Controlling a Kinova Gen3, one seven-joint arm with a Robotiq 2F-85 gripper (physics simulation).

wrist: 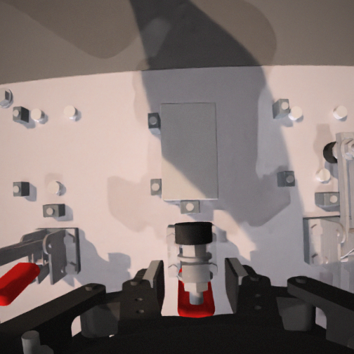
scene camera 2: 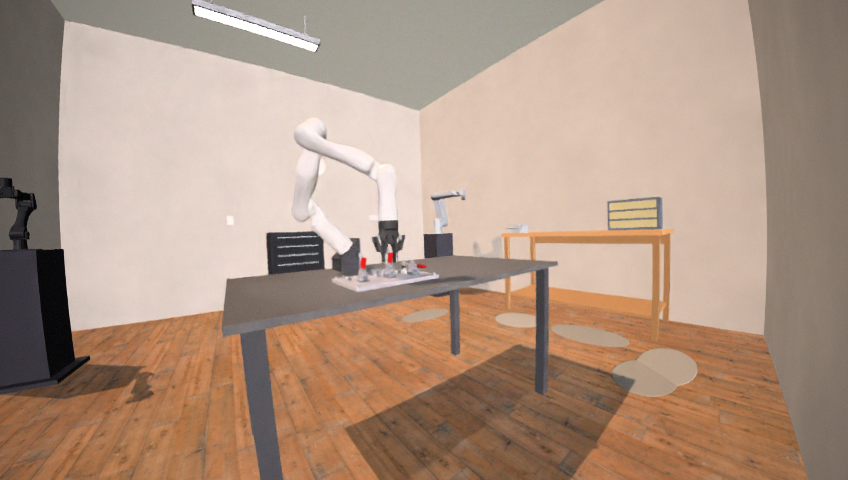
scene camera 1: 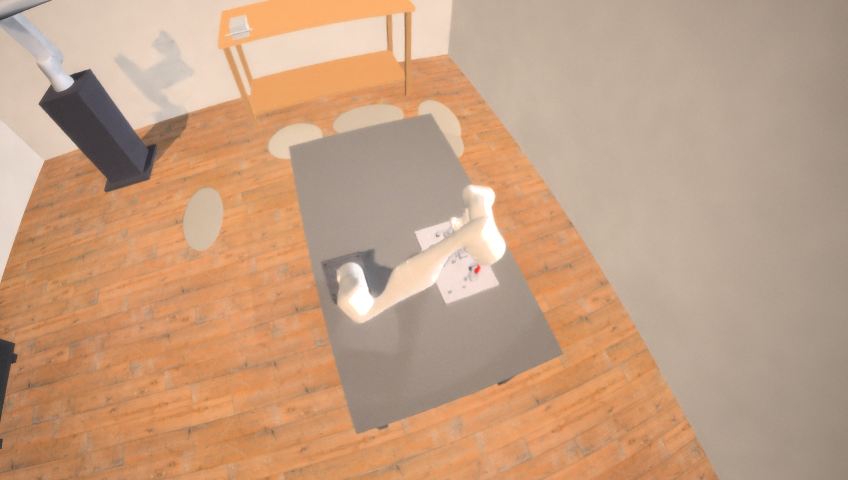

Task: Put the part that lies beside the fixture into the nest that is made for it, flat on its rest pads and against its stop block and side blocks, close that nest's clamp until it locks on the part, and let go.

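Frame: origin at the arm's base, x right, y ahead, z up, level; centimetres.
Seen in the pictures: gripper, fingertip midpoint: (scene camera 2: 390, 262); arm's base, link origin: (scene camera 2: 345, 248) (scene camera 1: 350, 274).
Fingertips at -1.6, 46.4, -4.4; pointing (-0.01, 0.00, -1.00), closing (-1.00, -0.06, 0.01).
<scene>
Offsets run from my fingertips to a thing's middle, as dx, dy, dz. Level surfaces: height alone.
The part, a flat grey rectangular plate (wrist: 190, 150), lies in the middle nest. Its left edge is at the two side blocks (wrist: 154, 121) (wrist: 156, 187) and its near edge at the stop block (wrist: 190, 206); any tiny gap cannot be told. It hides the rest pads. The middle clamp's arm is swung back off the part, its black tip (wrist: 193, 233) raised near the stop block. Its red handle @[+0.1, +0.2, +1.8] (wrist: 196, 307) (scene camera 2: 390, 257) shows between and below the fingers in the wrist view. My gripper (wrist: 194, 274) (scene camera 2: 389, 255) is partly open, holding nothing, fingers either side of the clamp.
The white fixture plate @[+0.3, -3.6, -6.4] (scene camera 1: 470, 291) (scene camera 2: 380, 284) lies on the grey table @[dz -7.1] (scene camera 1: 380, 178) (scene camera 2: 285, 297). In the wrist view, a left clamp with a red handle (wrist: 17, 282) stands beside the middle one. A right clamp's arm (wrist: 346, 175) reaches forward over its nest. Small blocks and white pads stand around.
</scene>
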